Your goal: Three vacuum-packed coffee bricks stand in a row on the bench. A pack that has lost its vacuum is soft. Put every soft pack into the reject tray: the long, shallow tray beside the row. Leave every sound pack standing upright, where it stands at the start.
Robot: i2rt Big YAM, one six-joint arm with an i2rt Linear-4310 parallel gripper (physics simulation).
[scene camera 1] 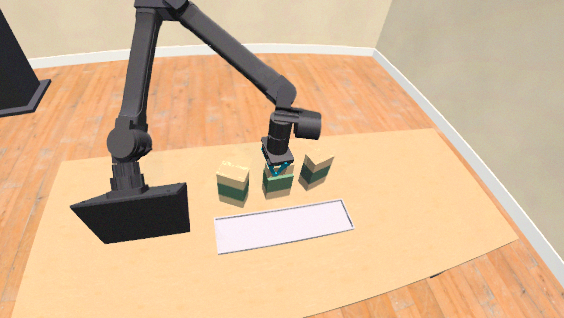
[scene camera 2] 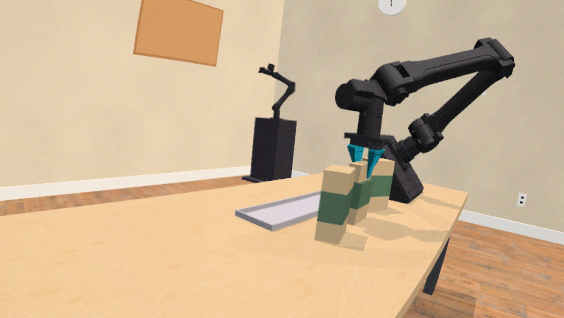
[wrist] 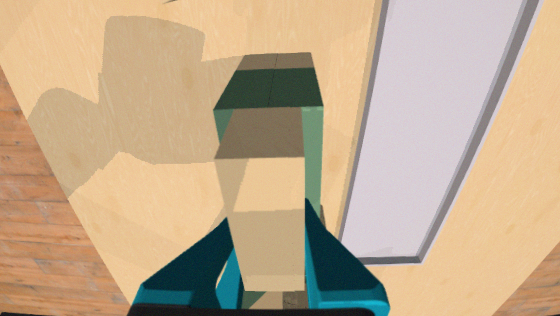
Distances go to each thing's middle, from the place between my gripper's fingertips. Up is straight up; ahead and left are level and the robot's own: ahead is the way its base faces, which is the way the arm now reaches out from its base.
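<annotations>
Position of my hand relative to the shallow reject tray (scene camera 1: 242, 232): the hand is 130 mm to the left of the tray, 10 mm short of it and 120 mm above it.
</annotations>
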